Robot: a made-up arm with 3 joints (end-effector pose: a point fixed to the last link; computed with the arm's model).
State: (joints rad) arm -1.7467 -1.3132 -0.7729
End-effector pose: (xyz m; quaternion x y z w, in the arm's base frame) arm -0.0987 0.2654 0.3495 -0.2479 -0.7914 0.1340 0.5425
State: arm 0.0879 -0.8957 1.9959
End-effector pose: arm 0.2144 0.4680 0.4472 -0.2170 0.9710 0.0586 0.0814
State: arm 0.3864 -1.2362 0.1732
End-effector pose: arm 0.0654 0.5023 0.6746 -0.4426 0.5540 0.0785 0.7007
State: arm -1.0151 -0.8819 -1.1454
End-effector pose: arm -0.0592 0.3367 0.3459 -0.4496 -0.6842 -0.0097 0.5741
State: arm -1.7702 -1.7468 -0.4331
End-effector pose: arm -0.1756 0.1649 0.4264 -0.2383 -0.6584 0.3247 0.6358
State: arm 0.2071 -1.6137 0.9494
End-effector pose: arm 0.1567 0.4352 0.7552 -0.2508 0.7177 0.2741 0.5889
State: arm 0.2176 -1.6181 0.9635
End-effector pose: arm 0.1616 0.4334 0.7538 -0.2443 0.7243 0.2764 0.5825
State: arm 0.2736 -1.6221 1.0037
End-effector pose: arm 0.1818 0.4274 0.7438 -0.2196 0.7513 0.2781 0.5568
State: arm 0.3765 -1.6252 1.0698
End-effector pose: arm 0.2151 0.4152 0.7221 -0.1745 0.7952 0.2787 0.5095
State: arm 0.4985 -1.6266 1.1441
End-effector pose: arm 0.2491 0.3980 0.6917 -0.1191 0.8395 0.2777 0.4516
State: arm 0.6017 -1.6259 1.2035
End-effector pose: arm 0.2726 0.3817 0.6628 -0.0712 0.8705 0.2756 0.4014
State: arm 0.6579 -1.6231 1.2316
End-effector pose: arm 0.2831 0.3727 0.6462 -0.0459 0.8849 0.2731 0.3746
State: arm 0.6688 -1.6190 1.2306
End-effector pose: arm 0.2844 0.3718 0.6431 -0.0432 0.8872 0.2707 0.3711
